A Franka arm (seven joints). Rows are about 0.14 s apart.
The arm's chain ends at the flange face. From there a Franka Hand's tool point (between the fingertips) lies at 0.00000 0.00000 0.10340 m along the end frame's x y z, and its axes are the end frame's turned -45 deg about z.
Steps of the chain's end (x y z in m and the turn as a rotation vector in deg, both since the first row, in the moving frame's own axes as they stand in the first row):
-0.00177 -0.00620 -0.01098 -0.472 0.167 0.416
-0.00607 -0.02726 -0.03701 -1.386 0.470 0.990
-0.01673 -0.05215 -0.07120 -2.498 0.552 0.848
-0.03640 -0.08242 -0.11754 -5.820 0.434 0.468
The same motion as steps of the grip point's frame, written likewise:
0.00274 -0.00482 -0.01098 -0.452 -0.216 0.416
0.01379 -0.02121 -0.03704 -1.312 -0.648 0.990
0.02253 -0.04483 -0.07130 -2.157 -1.376 0.848
0.02565 -0.07608 -0.11808 -4.422 -3.808 0.468

